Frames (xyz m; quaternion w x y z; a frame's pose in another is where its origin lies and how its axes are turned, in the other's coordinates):
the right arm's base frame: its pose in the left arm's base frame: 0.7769 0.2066 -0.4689 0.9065 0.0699 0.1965 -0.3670
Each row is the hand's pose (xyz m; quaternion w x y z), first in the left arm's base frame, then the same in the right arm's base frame.
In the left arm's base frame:
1: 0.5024 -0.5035 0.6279 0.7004 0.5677 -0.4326 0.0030
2: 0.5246 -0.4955 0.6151 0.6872 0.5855 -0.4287 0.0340
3: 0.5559 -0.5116 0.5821 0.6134 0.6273 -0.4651 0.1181
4: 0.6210 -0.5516 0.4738 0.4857 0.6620 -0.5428 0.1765
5: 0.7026 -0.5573 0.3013 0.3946 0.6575 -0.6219 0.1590
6: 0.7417 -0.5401 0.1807 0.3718 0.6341 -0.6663 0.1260
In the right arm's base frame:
1: -0.1734 -0.7213 1.1101 0.5885 0.6239 -0.3212 0.4016
2: -0.1588 -0.6999 1.1030 0.5672 0.6334 -0.3064 0.4281
3: -0.1146 -0.6892 1.0868 0.4652 0.6733 -0.3037 0.4880
4: -0.0024 -0.6711 1.0186 0.3151 0.7307 -0.3322 0.5063
5: 0.1249 -0.6156 0.8875 0.2231 0.7654 -0.3889 0.4616
6: 0.1886 -0.5740 0.7847 0.2042 0.7686 -0.4355 0.4218

